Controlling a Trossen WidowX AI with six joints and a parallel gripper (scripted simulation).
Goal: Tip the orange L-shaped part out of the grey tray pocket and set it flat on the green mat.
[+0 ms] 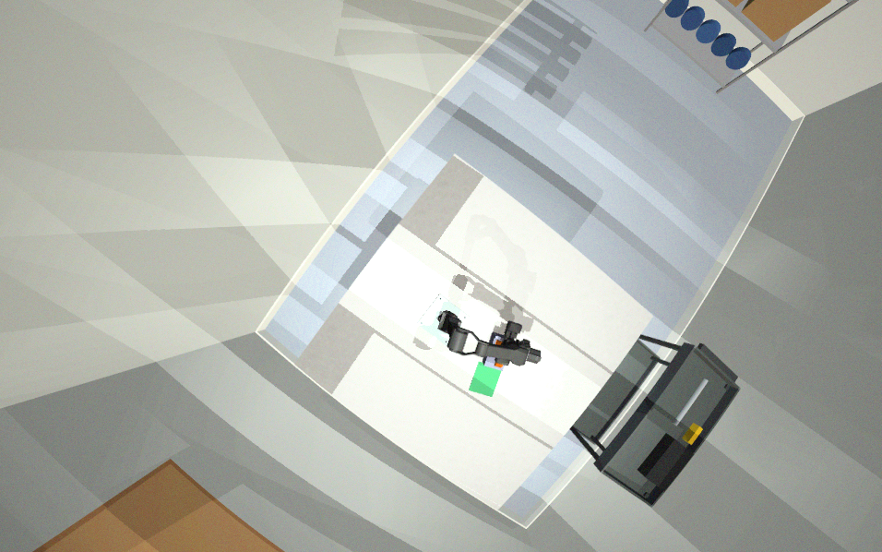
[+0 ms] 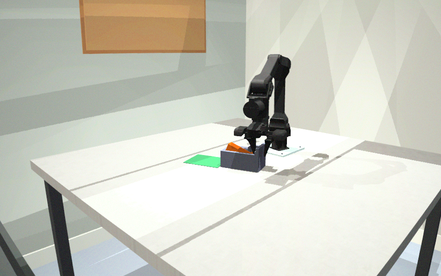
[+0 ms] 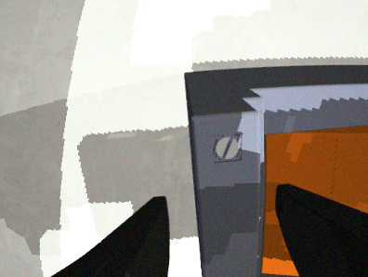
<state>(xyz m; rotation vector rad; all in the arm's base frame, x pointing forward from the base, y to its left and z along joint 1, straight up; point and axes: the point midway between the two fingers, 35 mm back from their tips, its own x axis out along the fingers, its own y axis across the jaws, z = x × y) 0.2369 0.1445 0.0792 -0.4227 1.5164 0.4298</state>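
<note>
My gripper tip is 2 cm short of the orange L-shaped part and 5 cm to the left of it. From my gripper tip the other things lie so: green mat 11 cm ahead, 19 cm to the right, 7 cm below.
</note>
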